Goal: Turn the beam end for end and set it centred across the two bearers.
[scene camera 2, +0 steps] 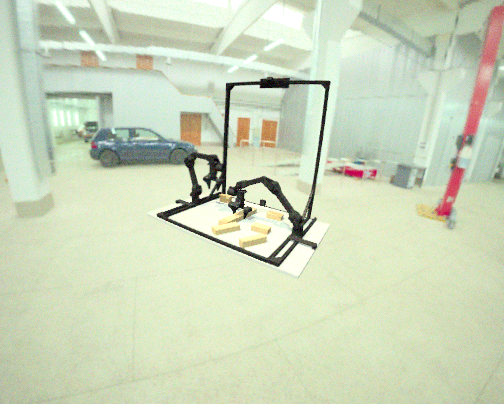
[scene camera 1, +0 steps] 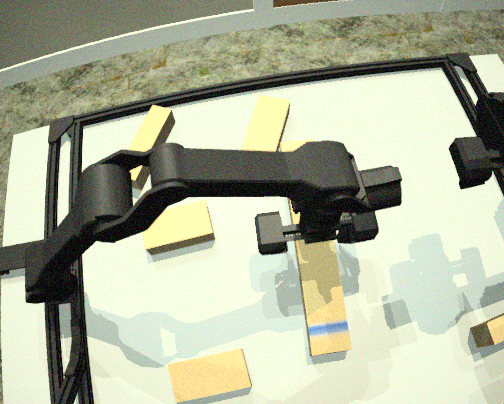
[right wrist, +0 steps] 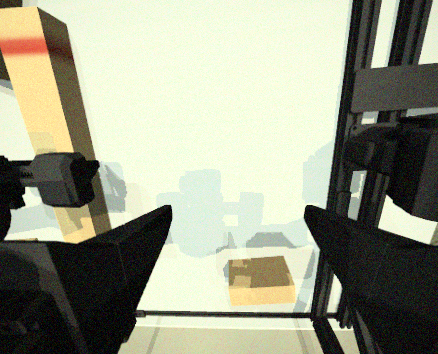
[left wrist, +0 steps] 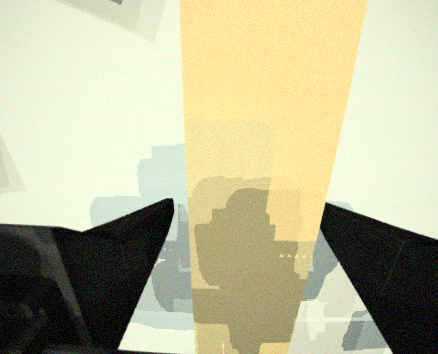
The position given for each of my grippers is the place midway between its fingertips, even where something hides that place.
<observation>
My left gripper (scene camera 1: pixel 312 244) is open and holds nothing. Also in view: a wooden beam (scene camera 1: pixel 326 322). My right gripper (scene camera 1: pixel 484 183) is open, holding nothing.
The wooden beam is seen too in the right wrist view (right wrist: pixel 47 89) and in the left wrist view (left wrist: pixel 264 96). My left gripper is seen too in the right wrist view (right wrist: pixel 72 163) and in the left wrist view (left wrist: pixel 244 206). My right gripper also shows in the right wrist view (right wrist: pixel 237 211).
</observation>
